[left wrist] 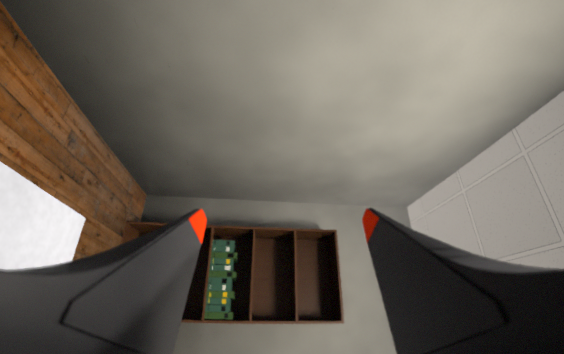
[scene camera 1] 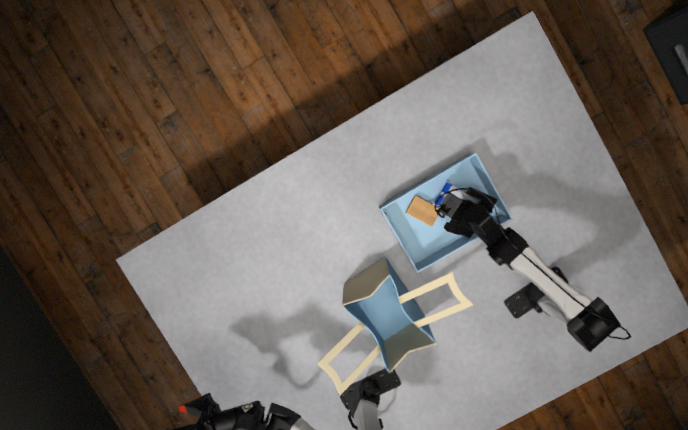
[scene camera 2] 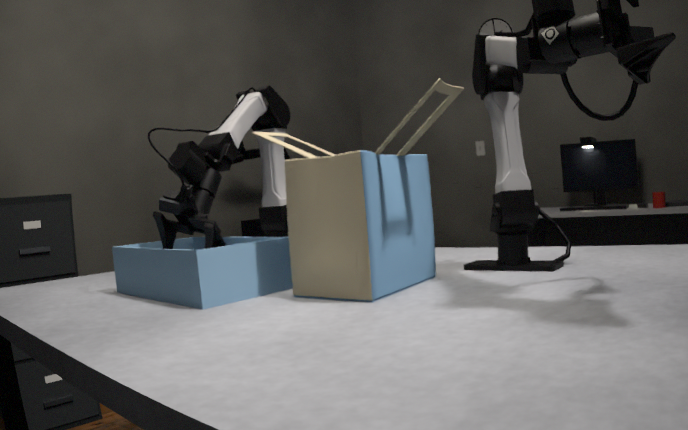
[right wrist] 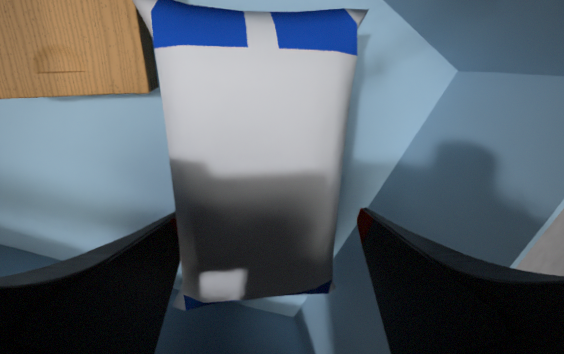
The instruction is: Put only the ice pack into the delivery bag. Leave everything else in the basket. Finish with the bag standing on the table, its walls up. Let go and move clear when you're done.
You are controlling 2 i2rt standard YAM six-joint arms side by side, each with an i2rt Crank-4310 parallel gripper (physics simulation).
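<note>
The ice pack (scene camera 1: 444, 194) (right wrist: 260, 115), a white pillow-shaped pack with blue ends, lies in the blue basket (scene camera 1: 398, 238) (scene camera 2: 157, 273) (right wrist: 480, 110). My right gripper (scene camera 1: 469, 212) (scene camera 2: 191, 245) (right wrist: 273, 213) is open and reaches down into the basket, its fingers on either side of the pack's near part; a gap shows at the finger on the right in the right wrist view. The delivery bag (scene camera 1: 388, 309) (scene camera 2: 329, 228) stands upright, walls up, its mouth open and its two handles spread outward. My left gripper (left wrist: 283, 213) is open and empty, high and away from both.
A wooden block (scene camera 1: 422, 210) (right wrist: 75, 50) lies in the basket beside the ice pack. The bag stands close to the basket, one handle (scene camera 1: 464, 293) stretching toward the right arm's side. The other handle (scene camera 1: 328, 376) reaches toward the left arm's base (scene camera 1: 372, 387).
</note>
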